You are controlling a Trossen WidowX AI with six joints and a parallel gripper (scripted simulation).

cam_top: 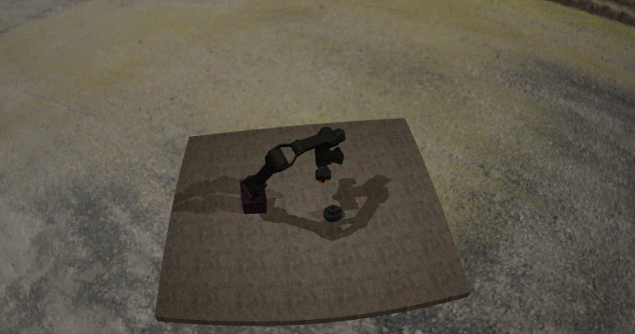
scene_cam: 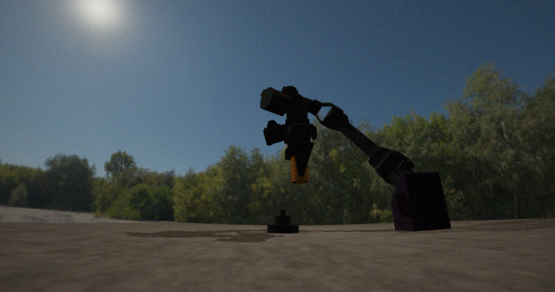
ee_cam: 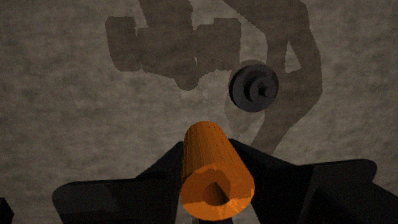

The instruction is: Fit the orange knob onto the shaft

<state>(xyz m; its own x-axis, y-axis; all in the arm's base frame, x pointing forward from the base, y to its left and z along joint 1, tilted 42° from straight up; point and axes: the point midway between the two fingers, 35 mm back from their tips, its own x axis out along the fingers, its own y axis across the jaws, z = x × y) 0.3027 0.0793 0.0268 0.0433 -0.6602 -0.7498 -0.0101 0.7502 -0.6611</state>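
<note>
Right now my gripper tip is 40 mm short of the dark round pedestal, 100 mm to the left of it and 100 mm above it. Also, from my gripper tip: orange knob: 20 mm above.
</note>
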